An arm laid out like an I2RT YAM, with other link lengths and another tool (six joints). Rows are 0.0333 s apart.
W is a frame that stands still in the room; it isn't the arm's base.
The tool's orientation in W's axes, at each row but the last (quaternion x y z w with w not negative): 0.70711, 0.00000, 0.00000, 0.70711; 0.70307, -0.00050, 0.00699, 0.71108; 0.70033, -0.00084, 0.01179, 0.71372; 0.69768, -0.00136, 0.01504, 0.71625; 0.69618, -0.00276, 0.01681, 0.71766
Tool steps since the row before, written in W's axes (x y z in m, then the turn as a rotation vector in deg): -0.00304, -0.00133, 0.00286, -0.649, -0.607, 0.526; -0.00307, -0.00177, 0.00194, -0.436, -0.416, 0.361; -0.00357, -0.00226, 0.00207, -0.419, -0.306, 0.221; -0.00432, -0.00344, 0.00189, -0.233, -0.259, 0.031; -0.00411, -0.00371, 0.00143, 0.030, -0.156, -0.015
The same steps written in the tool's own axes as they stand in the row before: -0.00304, 0.00286, 0.00133, -0.649, 0.526, 0.607; -0.00307, 0.00195, 0.00176, -0.436, 0.361, 0.416; -0.00357, 0.00209, 0.00224, -0.420, 0.223, 0.304; -0.00434, 0.00190, 0.00341, -0.237, 0.030, 0.255; -0.00414, 0.00143, 0.00367, 0.026, -0.021, 0.156
